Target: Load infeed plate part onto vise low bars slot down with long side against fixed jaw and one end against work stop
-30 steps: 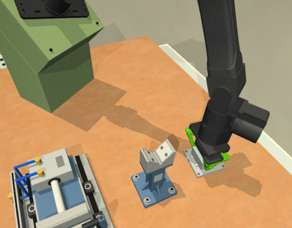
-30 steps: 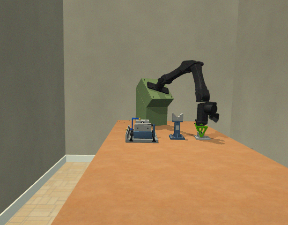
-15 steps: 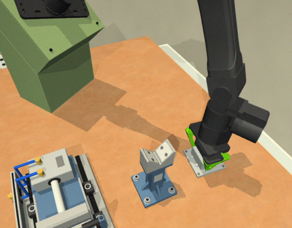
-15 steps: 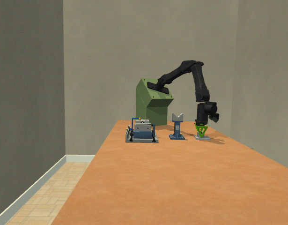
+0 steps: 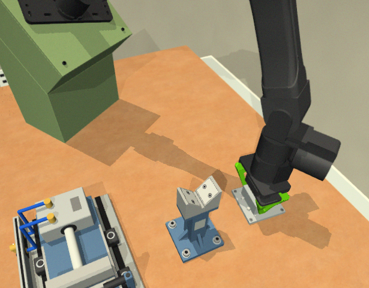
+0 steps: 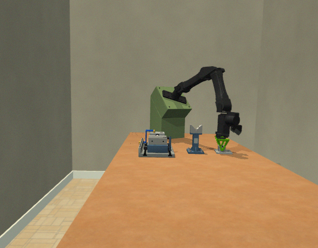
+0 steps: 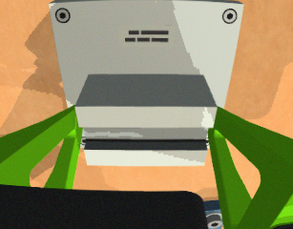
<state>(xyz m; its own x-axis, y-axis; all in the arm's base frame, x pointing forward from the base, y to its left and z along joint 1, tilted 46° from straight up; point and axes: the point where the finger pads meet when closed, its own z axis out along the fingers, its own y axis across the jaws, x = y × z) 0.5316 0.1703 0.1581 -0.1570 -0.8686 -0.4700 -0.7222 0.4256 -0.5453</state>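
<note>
My gripper is now right at the grey part. From my hand the other things lie so: blue base (3 cm behind, 38 cm to the right, 2 cm above); then infeed plate (1 cm to the left, 2 cm below); then work stop (4 cm ahead, 34 cm to the right, 7 cm above).
</note>
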